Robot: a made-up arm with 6 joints.
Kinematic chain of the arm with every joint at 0, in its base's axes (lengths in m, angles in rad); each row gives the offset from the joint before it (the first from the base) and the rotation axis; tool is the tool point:
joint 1: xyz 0 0 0.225 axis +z
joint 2: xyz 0 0.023 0 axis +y
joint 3: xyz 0 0 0.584 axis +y
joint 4: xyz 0 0 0.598 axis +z
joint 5: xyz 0 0 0 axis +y
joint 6: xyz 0 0 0.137 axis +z
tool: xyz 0 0 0
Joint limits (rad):
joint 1: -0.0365..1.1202
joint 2: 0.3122..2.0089
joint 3: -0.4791..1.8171
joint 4: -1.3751..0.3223
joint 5: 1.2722..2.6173
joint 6: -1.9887..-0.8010
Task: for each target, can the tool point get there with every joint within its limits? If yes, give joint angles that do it. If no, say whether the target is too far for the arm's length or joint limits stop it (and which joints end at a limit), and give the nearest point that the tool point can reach.
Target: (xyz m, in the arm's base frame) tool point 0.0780 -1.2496 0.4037
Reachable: no: joint limits stop it (at a limit: joint 1, joint 2, joint 3) | nearest point 0.6269 -0.1251 0.4579 | short by 1.252 m
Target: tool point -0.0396 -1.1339 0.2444
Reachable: no: joint limits stop it (at a limit: joint 1, joint 2, joint 3) | nearest point 0.6139 -0.1159 0.4418 | short by 1.226 m
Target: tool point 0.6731 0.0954 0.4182
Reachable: yes | joints 0.2060 0.4642 1.5991 -0.6274 2.1510 -1.6884
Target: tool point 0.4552 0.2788 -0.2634
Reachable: yes | joints 0.5622 1.5551 1.5203 -0.3440 2.4425 -1.1192
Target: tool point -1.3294 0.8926 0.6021
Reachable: no: too far | nearest point 0.1927 0.5306 0.4197 | short by 1.575 m
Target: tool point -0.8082 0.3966 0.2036
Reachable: no: joint limits stop it (at a limit: joint 1, joint 3, joint 4) | nearest point 0.0047 0.1498 -0.3562 | short by 1.017 m
